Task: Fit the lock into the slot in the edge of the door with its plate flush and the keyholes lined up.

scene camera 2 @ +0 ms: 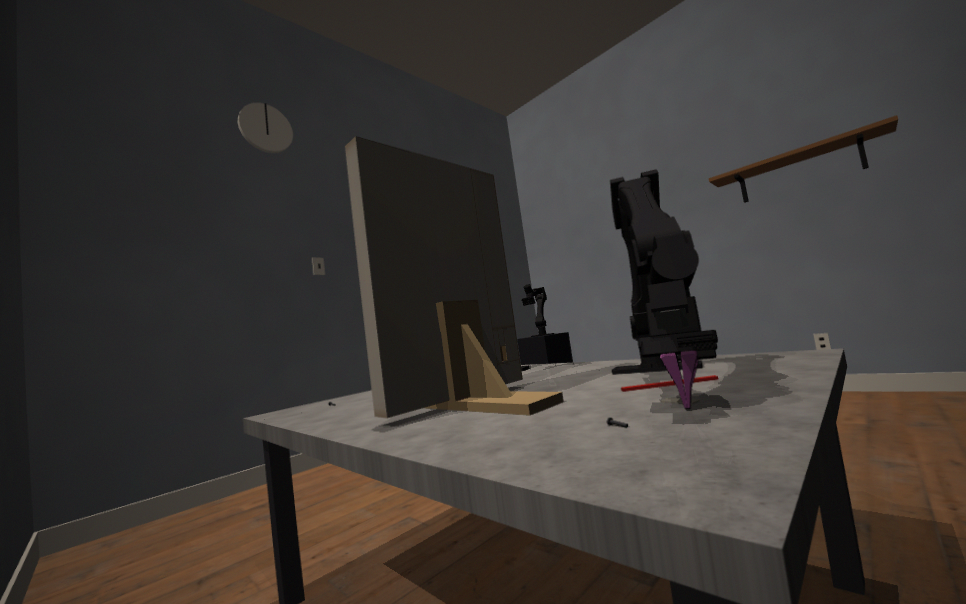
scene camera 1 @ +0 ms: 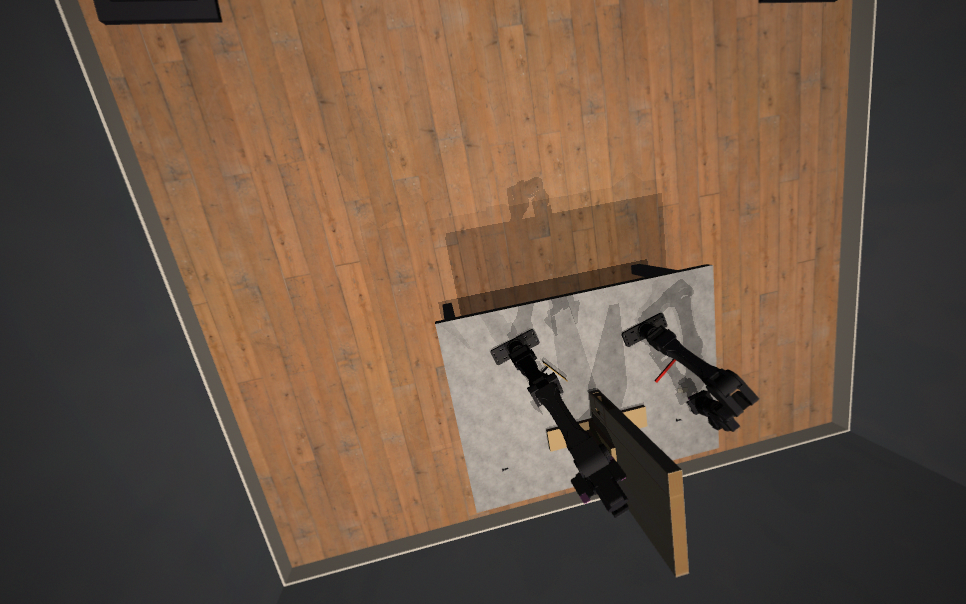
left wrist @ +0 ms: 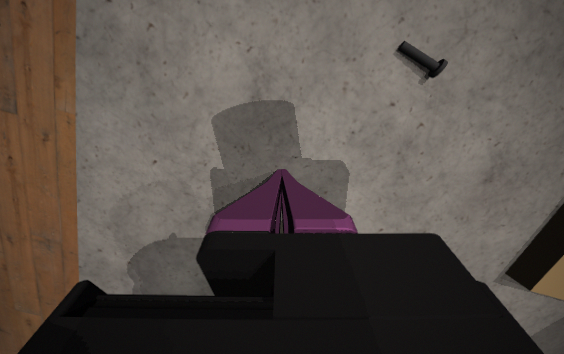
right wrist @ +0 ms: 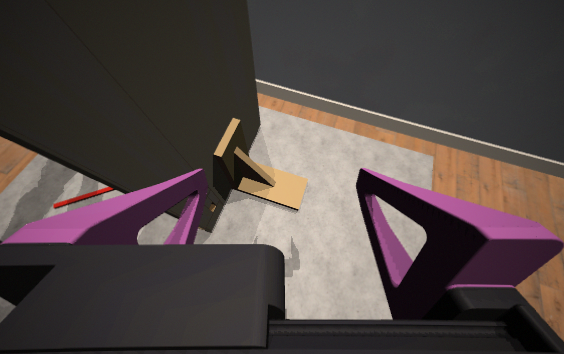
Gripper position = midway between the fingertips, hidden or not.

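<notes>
A wooden bracket [right wrist: 283, 188] is part of the scene, visible as well in the left wrist view [left wrist: 531, 270]. The left gripper [scene camera 2: 687, 409] can be seen too, and the left wrist view has it as well [left wrist: 281, 176], while the right gripper [right wrist: 281, 177] is open and holds nothing.
</notes>
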